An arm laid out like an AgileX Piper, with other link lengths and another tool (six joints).
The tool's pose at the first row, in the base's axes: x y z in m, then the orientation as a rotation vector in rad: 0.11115, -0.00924, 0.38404, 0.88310, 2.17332, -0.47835
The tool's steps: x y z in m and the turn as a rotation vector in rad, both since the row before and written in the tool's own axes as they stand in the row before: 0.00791, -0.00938, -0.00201, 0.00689, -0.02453, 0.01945; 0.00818, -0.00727, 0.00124, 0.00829, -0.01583, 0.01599; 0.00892, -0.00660, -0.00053, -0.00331, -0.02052, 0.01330; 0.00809, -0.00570, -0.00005, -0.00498, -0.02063, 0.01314; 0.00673, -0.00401, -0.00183, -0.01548, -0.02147, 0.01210; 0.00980, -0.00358, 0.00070, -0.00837, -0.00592, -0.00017; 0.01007, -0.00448, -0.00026, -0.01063, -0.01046, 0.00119
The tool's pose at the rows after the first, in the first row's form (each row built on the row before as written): 0.09951, -0.01111, 0.38008, 0.89682, 2.14015, -0.48495; 0.09097, -0.01316, 0.37344, 0.91115, 2.11655, -0.49165; 0.08179, -0.01330, 0.36719, 0.91405, 2.09095, -0.48859; 0.07403, -0.01349, 0.36105, 0.91565, 2.06546, -0.48382; 0.06731, -0.01209, 0.35685, 0.90961, 2.04050, -0.46869; 0.06119, -0.01066, 0.34849, 0.90204, 2.03577, -0.46210; 0.05383, -0.00919, 0.34042, 0.89265, 2.02631, -0.45405
